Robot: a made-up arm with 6 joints.
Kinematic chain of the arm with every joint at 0, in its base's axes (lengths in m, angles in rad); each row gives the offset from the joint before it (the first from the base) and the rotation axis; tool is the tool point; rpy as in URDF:
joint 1: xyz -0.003 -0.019 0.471 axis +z
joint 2: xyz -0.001 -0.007 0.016 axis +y
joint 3: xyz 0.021 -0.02 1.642 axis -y
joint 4: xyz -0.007 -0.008 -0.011 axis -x
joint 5: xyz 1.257 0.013 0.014 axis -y
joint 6: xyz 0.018 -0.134 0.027 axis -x
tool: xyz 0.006 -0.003 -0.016 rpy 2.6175 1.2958 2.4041
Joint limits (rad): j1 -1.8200..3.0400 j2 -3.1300..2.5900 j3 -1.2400..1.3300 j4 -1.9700..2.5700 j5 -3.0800..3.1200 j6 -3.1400..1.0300
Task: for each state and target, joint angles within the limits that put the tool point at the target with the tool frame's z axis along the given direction. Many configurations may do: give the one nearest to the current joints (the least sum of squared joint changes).
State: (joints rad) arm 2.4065 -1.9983 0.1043 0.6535 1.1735 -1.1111
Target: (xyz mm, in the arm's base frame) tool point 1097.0 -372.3 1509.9 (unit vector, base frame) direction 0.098 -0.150 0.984
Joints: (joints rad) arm 2.7077 -1.6639 -0.5280 0.0963 0.8979 -0.8167
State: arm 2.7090 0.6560 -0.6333 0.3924 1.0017 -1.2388
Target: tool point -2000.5 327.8 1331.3 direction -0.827 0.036 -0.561
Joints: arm 3.0217 0.5501 0.0453 0.5924 0.2483 -1.0297
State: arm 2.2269 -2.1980 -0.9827 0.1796 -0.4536 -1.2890
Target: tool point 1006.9 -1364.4 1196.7 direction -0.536 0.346 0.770
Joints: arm 2.1300 -1.9348 -0.2581 -0.1053 -0.5350 -1.4041
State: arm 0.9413 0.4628 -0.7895 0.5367 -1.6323 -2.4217
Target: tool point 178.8 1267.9 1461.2 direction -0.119 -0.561 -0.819
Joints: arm 1.5410 0.1032 -0.4318 0.2024 -1.6829 -2.3794
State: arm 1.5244 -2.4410 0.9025 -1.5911 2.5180 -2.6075
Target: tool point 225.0 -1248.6 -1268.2 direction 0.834 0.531 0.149
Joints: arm 1.7427 -3.1281 0.2078 -1.9700 1.9074 -2.5614
